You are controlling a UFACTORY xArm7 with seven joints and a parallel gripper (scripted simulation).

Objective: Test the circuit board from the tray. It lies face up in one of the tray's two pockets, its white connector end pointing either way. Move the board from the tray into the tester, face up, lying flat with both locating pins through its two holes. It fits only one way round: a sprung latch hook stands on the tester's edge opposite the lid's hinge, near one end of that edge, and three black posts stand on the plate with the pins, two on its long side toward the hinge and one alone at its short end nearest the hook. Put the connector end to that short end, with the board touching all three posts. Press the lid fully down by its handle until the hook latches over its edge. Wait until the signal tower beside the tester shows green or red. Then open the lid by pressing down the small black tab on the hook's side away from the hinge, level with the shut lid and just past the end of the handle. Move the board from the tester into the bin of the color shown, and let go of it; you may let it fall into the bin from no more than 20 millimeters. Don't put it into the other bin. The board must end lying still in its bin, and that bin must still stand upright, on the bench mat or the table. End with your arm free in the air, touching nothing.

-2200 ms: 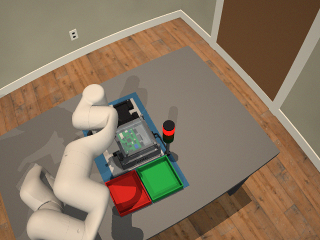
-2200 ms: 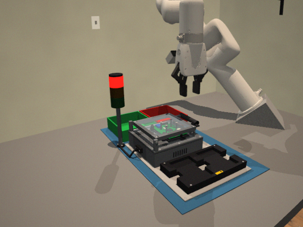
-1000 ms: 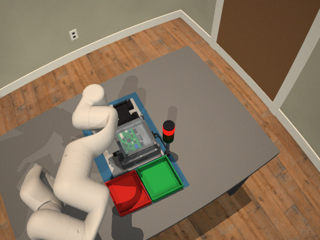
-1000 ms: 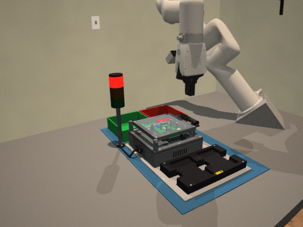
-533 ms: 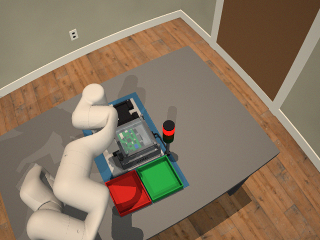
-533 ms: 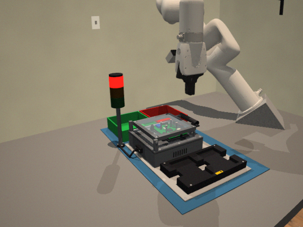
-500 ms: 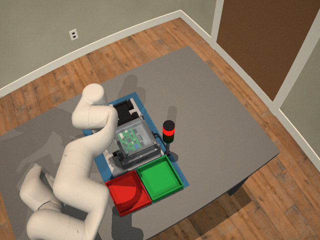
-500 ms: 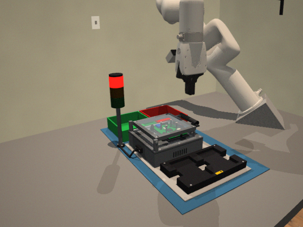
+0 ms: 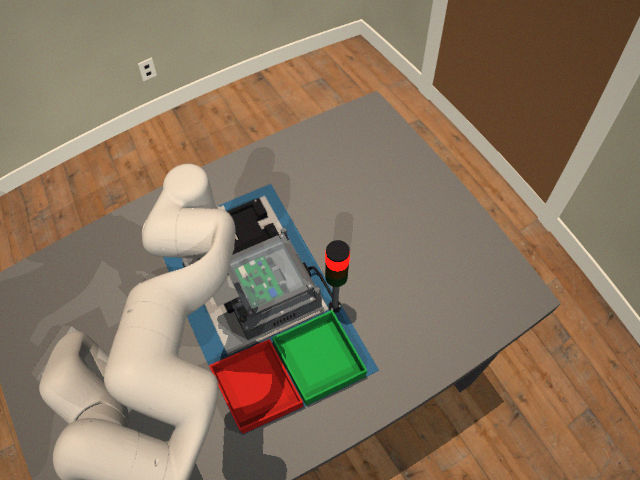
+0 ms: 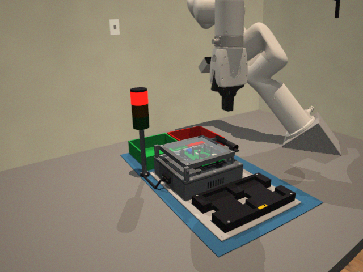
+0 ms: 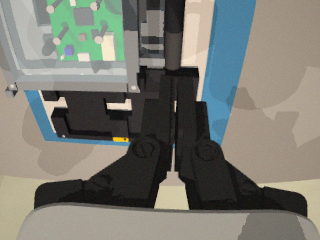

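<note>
The latch hook lies 12 cm below my hand, 6 cm to the left of it and 2 cm ahead of it. Also, from my hand: tester plate (14 cm below, 9 cm ahead); then clear lid (12 cm below, 9 cm ahead); then red bin (20 cm to the right, 19 cm below, 3 cm behind).
</note>
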